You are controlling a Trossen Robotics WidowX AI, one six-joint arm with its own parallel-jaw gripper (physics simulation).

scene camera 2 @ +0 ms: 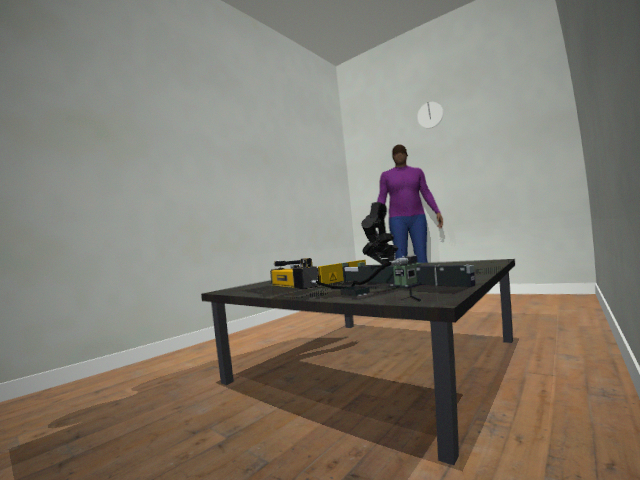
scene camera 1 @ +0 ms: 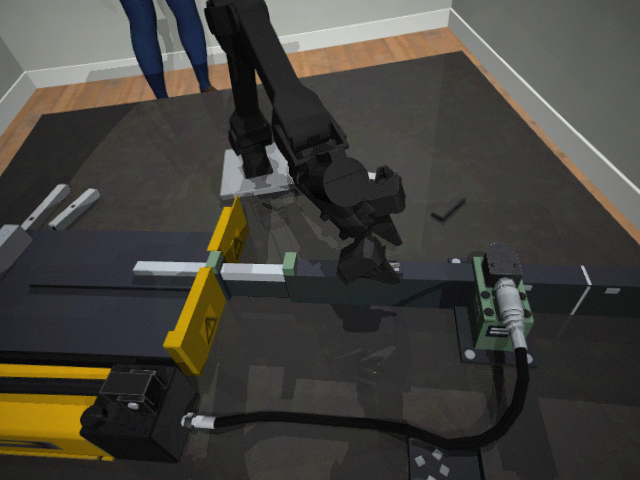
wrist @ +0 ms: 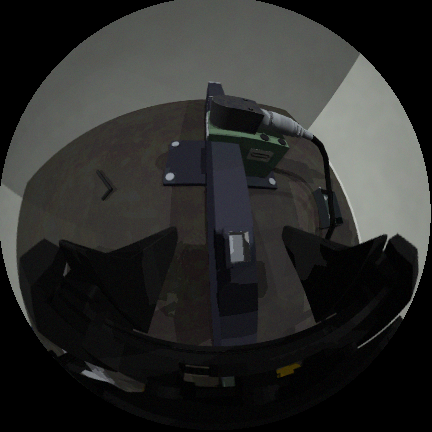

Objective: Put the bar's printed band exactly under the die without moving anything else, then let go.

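Pixels of known places: gripper, fingertip midpoint: (scene camera 1: 399, 262) (wrist: 231, 232); arm's base, origin of the base link: (scene camera 1: 257, 168).
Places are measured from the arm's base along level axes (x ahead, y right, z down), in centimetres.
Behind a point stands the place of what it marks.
Observation:
A long dark bar (scene camera 1: 439, 271) @(z -6.7, x 47.0, y -21.3 cm) (scene camera 2: 450, 275) @(z -3.2, x 58.9, y -44.9 cm) (wrist: 227, 190) @(z -6.7, x 45.9, y -19.7 cm) runs through a green block (scene camera 1: 498, 335) @(z -4.1, x 58.2, y -24.5 cm) (scene camera 2: 404, 275) @(z -4.0, x 59.3, y -27.3 cm) (wrist: 225, 134) @(z -7.8, x 48.8, y -26.0 cm) topped by a black head (scene camera 1: 502, 259) @(z -11.1, x 51.1, y -28.1 cm) (wrist: 235, 112) @(z -10.5, x 49.8, y -26.5 cm). A thin white line (scene camera 1: 585, 276) @(z -6.7, x 54.9, y -39.4 cm) crosses the bar right of the block. A small framed pale patch (wrist: 238, 247) @(z -6.1, x 44.5, y -14.7 cm) is on its top, partly hidden in scene camera 1. A pale bar (scene camera 1: 165, 268) @(z -6.1, x 29.8, y 20.1 cm) passes through green collars at left. I cannot tell surely which mark is the printed band or which part is the die. My gripper (scene camera 1: 399, 260) @(z -7.7, x 44.0, y -16.1 cm) (wrist: 231, 232) @(z -7.7, x 44.0, y -16.1 cm) is open and empty, its fingers on either side of the dark bar near the patch.
Yellow plates (scene camera 1: 196, 322) @(z -6.5, x 42.8, y 15.8 cm) (scene camera 1: 228, 232) @(z -6.9, x 26.1, y 8.7 cm) flank the pale bar. A black cable (scene camera 1: 320, 419) @(z -0.3, x 59.7, y 2.2 cm) runs from the connector (scene camera 1: 509, 299) @(z -10.8, x 57.0, y -25.3 cm) to a yellow and black machine (scene camera 1: 46, 421) @(z -7.5, x 51.3, y 34.4 cm) at front left. An L-shaped key (scene camera 1: 448, 210) @(z 0.2, x 29.7, y -33.1 cm) lies behind the bar. A small tray with pale squares is at the front.

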